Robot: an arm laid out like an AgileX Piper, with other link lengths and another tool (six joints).
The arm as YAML. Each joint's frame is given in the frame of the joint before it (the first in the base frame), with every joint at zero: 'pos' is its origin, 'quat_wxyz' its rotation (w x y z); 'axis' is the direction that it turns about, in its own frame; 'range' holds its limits. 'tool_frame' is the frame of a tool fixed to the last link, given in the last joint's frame.
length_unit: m
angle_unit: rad
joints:
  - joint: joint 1
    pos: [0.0, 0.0, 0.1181]
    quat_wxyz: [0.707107, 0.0, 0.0, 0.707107]
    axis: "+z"
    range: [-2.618, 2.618]
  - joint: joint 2
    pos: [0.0, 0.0, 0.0]
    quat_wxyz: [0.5, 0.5, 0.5, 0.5]
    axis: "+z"
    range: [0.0, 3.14]
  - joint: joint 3
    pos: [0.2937, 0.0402, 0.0]
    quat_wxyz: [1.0, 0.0, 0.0, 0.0]
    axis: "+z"
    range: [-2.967, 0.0]
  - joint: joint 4
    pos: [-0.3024, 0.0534, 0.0]
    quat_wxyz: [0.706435, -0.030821, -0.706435, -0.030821]
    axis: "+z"
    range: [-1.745, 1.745]
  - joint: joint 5
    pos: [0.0, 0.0, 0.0]
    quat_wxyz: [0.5, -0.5, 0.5, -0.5]
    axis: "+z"
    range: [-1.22, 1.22]
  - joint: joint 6
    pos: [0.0, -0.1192, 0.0]
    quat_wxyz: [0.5, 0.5, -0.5, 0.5]
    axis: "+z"
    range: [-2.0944, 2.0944]
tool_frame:
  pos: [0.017, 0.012, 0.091]
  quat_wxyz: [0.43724, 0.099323, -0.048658, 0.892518]
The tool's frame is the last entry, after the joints.
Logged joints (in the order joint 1, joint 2, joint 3, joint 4, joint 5, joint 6), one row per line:
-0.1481 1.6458 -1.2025 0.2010 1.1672 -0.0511
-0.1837 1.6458 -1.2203 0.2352 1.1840 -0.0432
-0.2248 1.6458 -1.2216 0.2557 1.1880 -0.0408
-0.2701 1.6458 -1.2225 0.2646 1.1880 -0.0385
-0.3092 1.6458 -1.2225 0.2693 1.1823 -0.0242
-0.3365 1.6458 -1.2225 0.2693 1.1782 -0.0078
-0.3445 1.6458 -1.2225 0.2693 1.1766 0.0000
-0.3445 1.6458 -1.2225 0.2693 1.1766 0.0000
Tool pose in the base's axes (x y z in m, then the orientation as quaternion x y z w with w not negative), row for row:
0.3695 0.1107 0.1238 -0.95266 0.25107 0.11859 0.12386
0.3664 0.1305 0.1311 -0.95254 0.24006 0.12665 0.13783
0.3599 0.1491 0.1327 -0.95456 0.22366 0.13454 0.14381
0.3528 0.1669 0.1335 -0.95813 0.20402 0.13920 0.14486
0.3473 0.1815 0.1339 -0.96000 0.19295 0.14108 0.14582
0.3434 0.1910 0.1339 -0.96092 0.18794 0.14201 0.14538
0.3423 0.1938 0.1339 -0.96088 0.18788 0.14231 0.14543
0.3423 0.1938 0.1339 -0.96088 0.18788 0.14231 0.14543
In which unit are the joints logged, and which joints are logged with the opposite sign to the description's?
The joints are logged in radians. Opposite sign: joint 1.
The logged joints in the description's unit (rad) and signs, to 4 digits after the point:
0.1481 1.6458 -1.2025 0.2010 1.1672 -0.0511
0.1837 1.6458 -1.2203 0.2352 1.1840 -0.0432
0.2248 1.6458 -1.2216 0.2557 1.1880 -0.0408
0.2701 1.6458 -1.2225 0.2646 1.1880 -0.0385
0.3092 1.6458 -1.2225 0.2693 1.1823 -0.0242
0.3365 1.6458 -1.2225 0.2693 1.1782 -0.0078
0.3445 1.6458 -1.2225 0.2693 1.1766 0.0000
0.3445 1.6458 -1.2225 0.2693 1.1766 0.0000

